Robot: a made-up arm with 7 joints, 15 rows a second.
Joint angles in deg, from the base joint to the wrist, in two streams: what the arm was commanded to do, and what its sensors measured. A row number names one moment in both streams.
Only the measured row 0 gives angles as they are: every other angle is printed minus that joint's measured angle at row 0.
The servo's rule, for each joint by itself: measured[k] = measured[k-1] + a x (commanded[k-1-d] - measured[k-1]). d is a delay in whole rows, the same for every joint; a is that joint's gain. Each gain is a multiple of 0.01, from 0.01 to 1. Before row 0 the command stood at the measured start. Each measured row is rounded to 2 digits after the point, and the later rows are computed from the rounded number. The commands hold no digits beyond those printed.
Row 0, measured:
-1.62, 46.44, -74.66, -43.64, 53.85, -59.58, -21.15
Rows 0 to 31, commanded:
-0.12, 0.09, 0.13, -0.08, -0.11, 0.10, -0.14
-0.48, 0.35, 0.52, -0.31, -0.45, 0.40, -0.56
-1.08, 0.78, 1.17, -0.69, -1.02, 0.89, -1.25
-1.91, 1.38, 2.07, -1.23, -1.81, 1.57, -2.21
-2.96, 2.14, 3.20, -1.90, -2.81, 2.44, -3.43
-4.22, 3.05, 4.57, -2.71, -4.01, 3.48, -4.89
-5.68, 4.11, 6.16, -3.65, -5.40, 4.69, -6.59
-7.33, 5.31, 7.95, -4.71, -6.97, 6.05, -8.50
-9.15, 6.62, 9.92, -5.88, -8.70, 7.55, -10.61
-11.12, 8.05, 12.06, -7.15, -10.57, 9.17, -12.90
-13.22, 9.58, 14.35, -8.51, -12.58, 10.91, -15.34
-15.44, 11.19, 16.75, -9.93, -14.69, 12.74, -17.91
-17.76, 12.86, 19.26, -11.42, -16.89, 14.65, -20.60
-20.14, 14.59, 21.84, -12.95, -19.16, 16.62, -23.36
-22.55, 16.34, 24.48, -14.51, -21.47, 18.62, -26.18
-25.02, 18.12, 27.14, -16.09, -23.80, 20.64, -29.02
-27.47, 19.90, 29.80, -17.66, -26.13, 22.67, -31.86
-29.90, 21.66, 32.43, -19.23, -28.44, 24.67, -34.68
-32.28, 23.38, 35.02, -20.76, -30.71, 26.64, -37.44
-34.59, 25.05, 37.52, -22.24, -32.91, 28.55, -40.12
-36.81, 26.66, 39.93, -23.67, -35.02, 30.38, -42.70
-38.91, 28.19, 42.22, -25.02, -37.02, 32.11, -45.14
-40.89, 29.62, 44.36, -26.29, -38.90, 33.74, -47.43
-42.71, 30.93, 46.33, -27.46, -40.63, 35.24, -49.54
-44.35, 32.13, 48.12, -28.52, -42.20, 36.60, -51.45
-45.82, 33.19, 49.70, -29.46, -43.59, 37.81, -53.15
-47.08, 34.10, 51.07, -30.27, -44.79, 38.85, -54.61
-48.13, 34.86, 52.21, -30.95, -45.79, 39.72, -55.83
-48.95, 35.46, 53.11, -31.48, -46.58, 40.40, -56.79
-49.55, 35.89, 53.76, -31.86, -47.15, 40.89, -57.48
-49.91, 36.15, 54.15, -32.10, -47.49, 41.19, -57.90
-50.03, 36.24, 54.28, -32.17, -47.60, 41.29, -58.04
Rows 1 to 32, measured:
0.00, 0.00, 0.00, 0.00, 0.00, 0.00, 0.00
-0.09, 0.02, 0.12, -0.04, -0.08, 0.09, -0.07
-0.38, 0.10, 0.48, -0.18, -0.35, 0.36, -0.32
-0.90, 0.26, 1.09, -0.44, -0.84, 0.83, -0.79
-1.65, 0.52, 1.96, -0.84, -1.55, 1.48, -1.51
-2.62, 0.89, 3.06, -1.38, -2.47, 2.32, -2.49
-3.80, 1.39, 4.40, -2.06, -3.59, 3.34, -3.71
-5.19, 2.02, 5.97, -2.87, -4.91, 4.53, -5.18
-6.77, 2.78, 7.73, -3.81, -6.41, 5.87, -6.87
-8.53, 3.66, 9.68, -4.87, -8.08, 7.35, -8.78
-10.45, 4.67, 11.80, -6.03, -9.90, 8.95, -10.88
-12.50, 5.80, 14.07, -7.29, -11.86, 10.67, -13.15
-14.68, 7.04, 16.46, -8.64, -13.93, 12.49, -15.58
-16.96, 8.38, 18.95, -10.06, -16.09, 14.39, -18.14
-19.31, 9.81, 21.52, -11.53, -18.33, 16.35, -20.80
-21.71, 11.31, 24.15, -13.05, -20.62, 18.35, -23.54
-24.16, 12.88, 26.81, -14.60, -22.94, 20.37, -26.33
-26.61, 14.49, 29.47, -16.16, -25.27, 22.39, -29.15
-29.04, 16.14, 32.10, -17.73, -27.58, 24.40, -31.97
-31.44, 17.81, 34.70, -19.28, -29.86, 26.37, -34.76
-33.77, 19.48, 37.21, -20.79, -32.09, 28.29, -37.49
-36.02, 21.13, 39.63, -22.26, -34.23, 30.13, -40.15
-38.16, 22.75, 41.94, -23.67, -36.27, 31.87, -42.69
-40.18, 24.33, 44.09, -25.01, -38.19, 33.52, -45.11
-42.05, 25.85, 46.08, -26.26, -39.97, 35.03, -47.37
-43.75, 27.29, 47.90, -27.41, -41.60, 36.41, -49.45
-45.28, 28.65, 49.50, -28.46, -43.05, 37.64, -51.34
-46.61, 29.90, 50.90, -29.38, -44.32, 38.70, -53.01
-47.73, 31.04, 52.07, -30.18, -45.39, 39.60, -54.45
-48.63, 32.06, 53.00, -30.84, -46.26, 40.30, -55.64
-49.31, 32.94, 53.68, -31.36, -46.91, 40.82, -56.58
-49.75, 33.68, 54.10, -31.74, -47.33, 41.15, -57.25
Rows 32 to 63, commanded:
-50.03, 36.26, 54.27, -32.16, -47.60, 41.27, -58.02
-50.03, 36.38, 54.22, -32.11, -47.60, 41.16, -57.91
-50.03, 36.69, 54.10, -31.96, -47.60, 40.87, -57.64
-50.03, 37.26, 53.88, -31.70, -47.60, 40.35, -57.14
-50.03, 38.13, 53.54, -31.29, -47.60, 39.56, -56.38
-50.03, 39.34, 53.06, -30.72, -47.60, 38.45, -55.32
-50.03, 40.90, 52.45, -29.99, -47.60, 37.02, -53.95
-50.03, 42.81, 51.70, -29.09, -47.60, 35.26, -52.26
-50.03, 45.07, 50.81, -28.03, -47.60, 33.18, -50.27
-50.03, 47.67, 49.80, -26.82, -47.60, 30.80, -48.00
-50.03, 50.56, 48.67, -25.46, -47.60, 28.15, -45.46
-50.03, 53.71, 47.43, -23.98, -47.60, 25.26, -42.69
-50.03, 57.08, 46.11, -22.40, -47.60, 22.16, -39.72
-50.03, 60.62, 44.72, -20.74, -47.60, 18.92, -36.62
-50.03, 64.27, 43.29, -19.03, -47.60, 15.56, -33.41
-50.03, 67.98, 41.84, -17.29, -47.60, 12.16, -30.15
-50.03, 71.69, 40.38, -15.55, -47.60, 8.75, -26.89
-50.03, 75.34, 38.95, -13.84, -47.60, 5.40, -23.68
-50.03, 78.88, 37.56, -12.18, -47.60, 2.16, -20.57
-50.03, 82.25, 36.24, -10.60, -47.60, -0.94, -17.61
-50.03, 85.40, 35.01, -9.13, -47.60, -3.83, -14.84
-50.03, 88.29, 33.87, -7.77, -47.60, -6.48, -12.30
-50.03, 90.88, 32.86, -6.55, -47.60, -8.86, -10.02
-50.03, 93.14, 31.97, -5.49, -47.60, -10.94, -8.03
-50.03, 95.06, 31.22, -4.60, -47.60, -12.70, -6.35
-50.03, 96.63, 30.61, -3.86, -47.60, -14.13, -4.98
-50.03, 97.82, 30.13, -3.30, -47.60, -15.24, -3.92
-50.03, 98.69, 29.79, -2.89, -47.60, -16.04, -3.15
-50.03, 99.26, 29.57, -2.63, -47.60, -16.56, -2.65
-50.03, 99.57, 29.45, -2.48, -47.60, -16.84, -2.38
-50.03, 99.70, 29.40, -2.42, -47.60, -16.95, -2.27
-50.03, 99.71, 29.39, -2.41, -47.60, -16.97, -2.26
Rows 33 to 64, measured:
-49.96, 34.27, 54.26, -31.96, -47.53, 41.27, -57.65
-50.01, 34.73, 54.27, -32.06, -47.58, 41.27, -57.84
-50.02, 35.11, 54.23, -32.09, -47.59, 41.17, -57.88
-50.03, 35.47, 54.11, -32.02, -47.60, 40.91, -57.76
-50.03, 35.88, 53.91, -31.86, -47.60, 40.42, -57.44
-50.03, 36.40, 53.58, -31.57, -47.60, 39.66, -56.90
-50.03, 37.08, 53.12, -31.14, -47.60, 38.60, -56.09
-50.03, 37.96, 52.52, -30.55, -47.60, 37.21, -55.00
-50.03, 39.08, 51.79, -29.81, -47.60, 35.49, -53.60
-50.03, 40.46, 50.92, -28.90, -47.60, 33.46, -51.90
-50.03, 42.12, 49.92, -27.84, -47.60, 31.12, -49.91
-50.03, 44.06, 48.81, -26.63, -47.60, 28.51, -47.64
-50.03, 46.28, 47.58, -25.28, -47.60, 25.65, -45.12
-50.03, 48.76, 46.27, -23.81, -47.60, 22.58, -42.37
-50.03, 51.49, 44.89, -22.24, -47.60, 19.36, -39.44
-50.03, 54.43, 43.47, -20.60, -47.60, 16.02, -36.36
-50.03, 57.55, 42.02, -18.91, -47.60, 12.62, -33.19
-50.03, 60.80, 40.56, -17.20, -47.60, 9.21, -29.98
-50.03, 64.14, 39.13, -15.49, -47.60, 5.86, -26.77
-50.03, 67.53, 37.73, -13.80, -47.60, 2.60, -23.61
-50.03, 70.92, 36.40, -12.17, -47.60, -0.52, -20.55
-50.03, 74.25, 35.16, -10.62, -47.60, -3.43, -17.64
-50.03, 77.48, 34.01, -9.17, -47.60, -6.11, -14.92
-50.03, 80.56, 32.99, -7.83, -47.60, -8.53, -12.42
-50.03, 83.45, 32.08, -6.64, -47.60, -10.65, -10.18
-50.03, 86.12, 31.31, -5.60, -47.60, -12.45, -8.23
-50.03, 88.54, 30.69, -4.71, -47.60, -13.93, -6.57
-50.03, 90.67, 30.19, -3.99, -47.60, -15.08, -5.22
-50.03, 92.51, 29.83, -3.43, -47.60, -15.92, -4.16
-50.03, 94.06, 29.60, -3.02, -47.60, -16.48, -3.39
-50.03, 95.33, 29.47, -2.74, -47.60, -16.80, -2.87
-50.03, 96.34, 29.41, -2.58, -47.60, -16.93, -2.56

